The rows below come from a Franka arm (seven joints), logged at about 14 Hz.
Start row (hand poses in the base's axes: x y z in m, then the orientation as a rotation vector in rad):
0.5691, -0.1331, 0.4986, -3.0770, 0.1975, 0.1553
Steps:
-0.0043, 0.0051, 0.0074, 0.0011, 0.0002, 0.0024
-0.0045, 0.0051, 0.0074, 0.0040, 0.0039, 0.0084
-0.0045, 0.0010, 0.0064, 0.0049, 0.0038, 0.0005
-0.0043, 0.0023, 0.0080, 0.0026, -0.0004, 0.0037
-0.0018, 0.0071, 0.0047, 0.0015, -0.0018, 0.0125
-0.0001, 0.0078, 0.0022, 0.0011, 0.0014, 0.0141
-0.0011, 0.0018, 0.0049, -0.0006, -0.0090, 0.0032
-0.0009, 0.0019, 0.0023, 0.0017, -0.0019, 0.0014
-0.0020, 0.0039, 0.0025, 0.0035, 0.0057, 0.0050
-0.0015, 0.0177, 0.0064, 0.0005, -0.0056, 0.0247
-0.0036, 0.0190, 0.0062, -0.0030, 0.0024, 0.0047
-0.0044, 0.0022, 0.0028, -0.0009, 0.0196, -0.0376
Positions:
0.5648, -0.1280, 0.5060, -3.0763, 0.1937, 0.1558
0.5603, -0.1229, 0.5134, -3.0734, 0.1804, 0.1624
0.5558, -0.1219, 0.5198, -3.0685, 0.1791, 0.1685
0.5515, -0.1196, 0.5278, -3.0664, 0.1731, 0.1682
0.5497, -0.1125, 0.5325, -3.0666, 0.1537, 0.1662
0.5496, -0.1047, 0.5347, -3.0672, 0.1320, 0.1691
0.5485, -0.1029, 0.5396, -3.0685, 0.1267, 0.1554
0.5476, -0.1010, 0.5419, -3.0670, 0.1243, 0.1526
0.5456, -0.0971, 0.5444, -3.0638, 0.1166, 0.1617
0.5441, -0.0794, 0.5508, -3.0660, 0.0784, 0.1545
0.5405, -0.0604, 0.5570, -3.0693, 0.0716, 0.1585
0.5361, -0.0582, 0.5598, -3.0652, 0.1303, 0.1865

